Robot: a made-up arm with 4 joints.
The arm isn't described. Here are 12 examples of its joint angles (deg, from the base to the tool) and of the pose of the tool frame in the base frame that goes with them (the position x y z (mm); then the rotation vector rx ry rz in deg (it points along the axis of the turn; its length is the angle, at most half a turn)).
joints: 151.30 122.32 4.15 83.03
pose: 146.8 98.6 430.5 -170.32 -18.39 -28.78
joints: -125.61 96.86 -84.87 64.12
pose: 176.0 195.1 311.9 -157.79 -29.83 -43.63
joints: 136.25 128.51 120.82 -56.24
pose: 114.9 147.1 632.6 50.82 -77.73 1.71
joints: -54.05 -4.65 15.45 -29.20
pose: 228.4 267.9 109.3 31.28 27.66 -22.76
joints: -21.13 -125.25 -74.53 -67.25
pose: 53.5 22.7 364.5 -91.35 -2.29 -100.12
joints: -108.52 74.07 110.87 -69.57
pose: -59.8 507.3 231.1 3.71 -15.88 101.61
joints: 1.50 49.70 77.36 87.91
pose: 62.7 -24.7 176.1 -91.84 15.26 -94.36
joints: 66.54 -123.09 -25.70 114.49
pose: -18.7 31.1 230.4 -100.63 65.23 52.74
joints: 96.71 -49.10 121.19 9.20
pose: -159.2 -40.4 322.2 -48.74 64.10 -156.91
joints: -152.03 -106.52 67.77 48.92
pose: -95.1 257.5 493.2 38.87 -137.59 -72.23
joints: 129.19 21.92 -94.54 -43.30
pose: 11.5 350.5 239.9 -77.43 -59.01 89.67
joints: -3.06 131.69 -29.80 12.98
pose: 21.5 334.3 274.3 20.22 0.14 59.99
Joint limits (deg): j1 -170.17..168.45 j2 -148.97..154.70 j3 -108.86..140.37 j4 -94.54..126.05
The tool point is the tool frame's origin. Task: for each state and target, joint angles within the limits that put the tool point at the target. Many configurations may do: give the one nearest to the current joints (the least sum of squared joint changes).
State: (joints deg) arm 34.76 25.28 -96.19 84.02
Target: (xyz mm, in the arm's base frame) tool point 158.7 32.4 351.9
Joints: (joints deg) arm 38.20 24.10 -61.75 63.33
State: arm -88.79 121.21 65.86 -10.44
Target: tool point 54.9 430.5 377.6
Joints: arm -85.10 120.12 34.32 -1.23
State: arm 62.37 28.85 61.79 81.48
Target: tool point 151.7 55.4 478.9
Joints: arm 100.34 74.45 62.62 73.24
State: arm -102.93 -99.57 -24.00 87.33
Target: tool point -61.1 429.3 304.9
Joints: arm -143.50 -60.35 2.50 53.33
